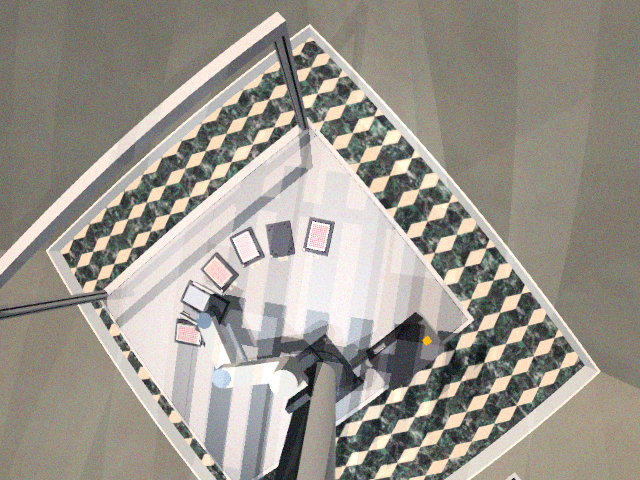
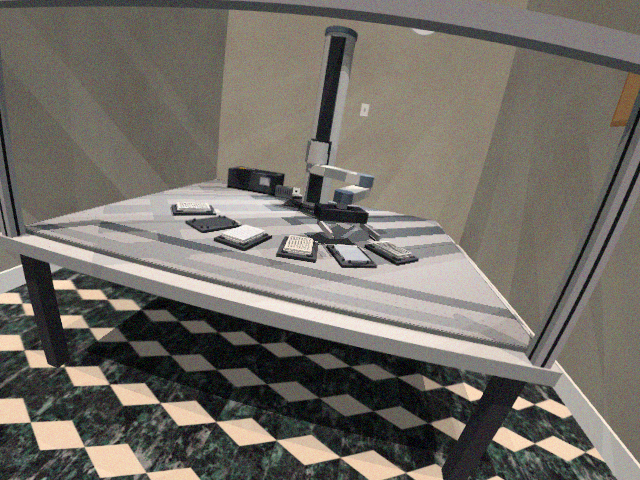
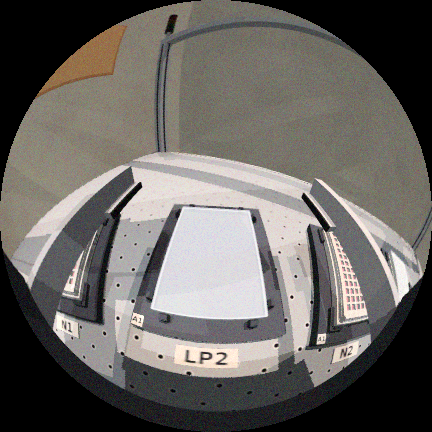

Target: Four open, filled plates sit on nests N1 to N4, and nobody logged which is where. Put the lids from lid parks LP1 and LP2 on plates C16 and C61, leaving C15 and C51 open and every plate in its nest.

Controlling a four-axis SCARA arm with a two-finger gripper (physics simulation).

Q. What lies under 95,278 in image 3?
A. A nest N1.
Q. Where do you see a nest N2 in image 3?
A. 322,300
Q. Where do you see a dark lid park LP1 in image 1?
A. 280,240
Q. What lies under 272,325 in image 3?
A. A lid park LP2.
